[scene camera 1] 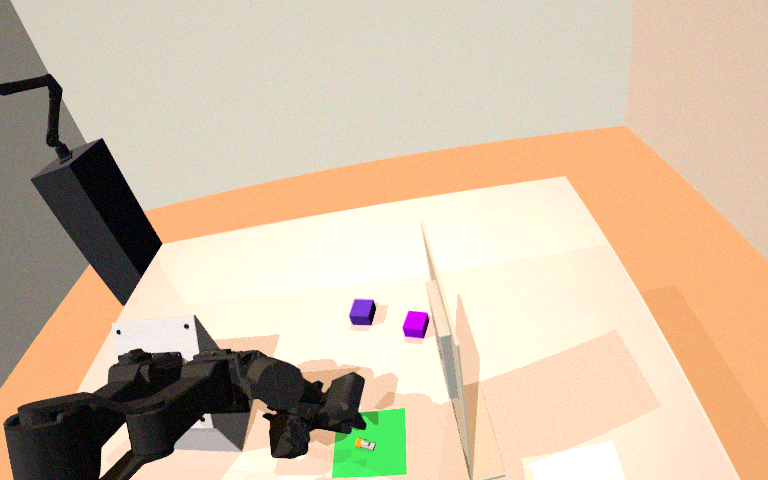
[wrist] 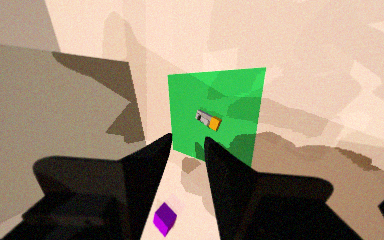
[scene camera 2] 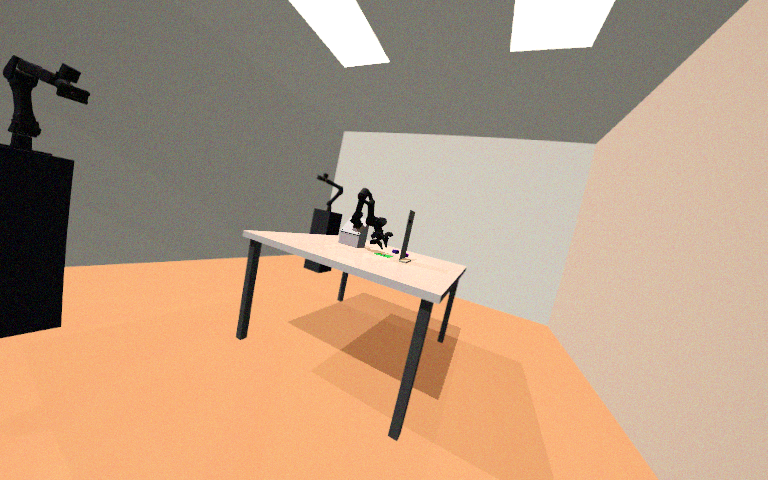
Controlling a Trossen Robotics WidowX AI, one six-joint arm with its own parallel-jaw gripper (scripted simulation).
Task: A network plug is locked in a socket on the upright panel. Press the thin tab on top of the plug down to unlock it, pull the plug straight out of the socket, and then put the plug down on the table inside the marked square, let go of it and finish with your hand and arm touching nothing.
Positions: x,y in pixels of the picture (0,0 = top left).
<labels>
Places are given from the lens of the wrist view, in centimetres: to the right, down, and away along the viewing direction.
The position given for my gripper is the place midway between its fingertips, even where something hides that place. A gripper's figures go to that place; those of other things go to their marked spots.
my gripper [wrist: 188,139]: 0, 2, 12
upright panel [wrist: 66,104]: -16, -2, 15
</labels>
